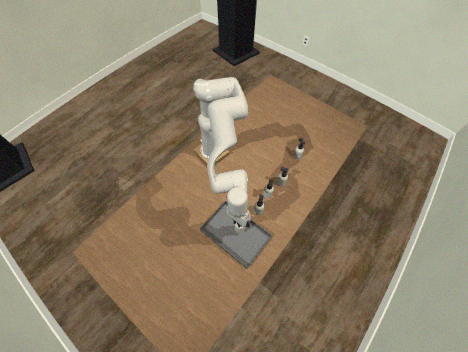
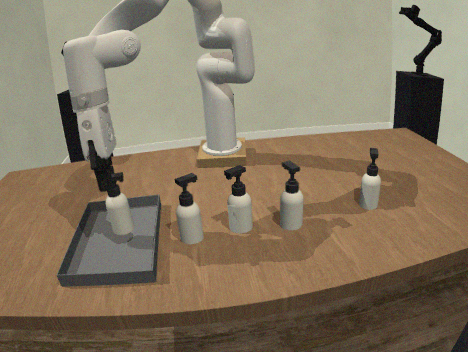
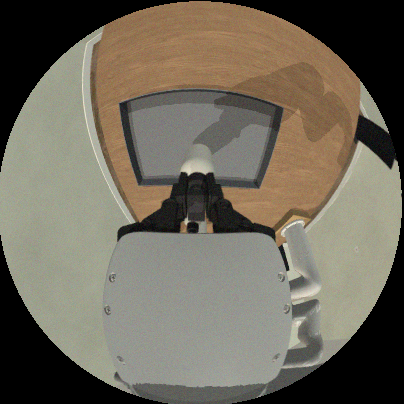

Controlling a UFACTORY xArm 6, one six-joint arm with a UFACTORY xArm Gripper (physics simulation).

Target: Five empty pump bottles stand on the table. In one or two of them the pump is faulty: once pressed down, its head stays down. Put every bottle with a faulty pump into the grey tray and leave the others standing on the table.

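Places are measured from the arm's base along level axes (x ahead, y left, z up), in centimetres.
Pixels of known places: gripper, fingertip midpoint: (image 1: pixel 238 223) (image 2: pixel 108 187) (image 3: pixel 196 182); arm's base, link origin: (image 1: pixel 211 150) (image 2: pixel 222 147) (image 3: pixel 292 227).
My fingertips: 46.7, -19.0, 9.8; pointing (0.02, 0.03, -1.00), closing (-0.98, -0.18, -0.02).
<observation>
For each thing: its top centre in the pictures, then the offset to it from my fingertips, as dx, dy, dz. Level surfaces: height alone.
- white pump bottle, top centre: (image 3: pixel 195 206) (image 2: pixel 110 175) (image 1: pixel 240 219) -0.2, +1.0, +2.6
- grey tray, top centre: (image 3: pixel 199 142) (image 2: pixel 113 230) (image 1: pixel 235 232) +0.0, -1.5, -10.4
- table, surface height: dz -13.4
My gripper (image 1: pixel 242 223) (image 2: pixel 107 184) (image 3: pixel 196 182) is shut on a white pump bottle (image 1: pixel 239 228) (image 2: pixel 119 214) (image 3: pixel 198 159) near its black collar. The bottle is slightly tilted inside the outline of the grey tray (image 1: pixel 248 250) (image 2: pixel 110 278) (image 3: pixel 157 125), its base at or just above the tray floor; I cannot tell whether it touches. Its pump head is partly hidden by the fingers. Four other bottles stand upright on the table: one beside the tray (image 1: pixel 259 207) (image 2: pixel 190 224), then a second (image 1: pixel 268 191) (image 2: pixel 240 215), a third (image 1: pixel 283 179) (image 2: pixel 291 210) and a far one (image 1: pixel 299 151) (image 2: pixel 370 191). Their heads stand raised on visible stems.
The arm's base (image 1: pixel 207 152) (image 2: pixel 222 148) stands on a wooden block (image 2: pixel 221 160) at the rear of the table (image 1: pixel 150 295) (image 2: pixel 240 295) (image 3: pixel 200 50). Black pedestals (image 1: pixel 237 30) (image 2: pixel 418 107) stand beyond the table.
</observation>
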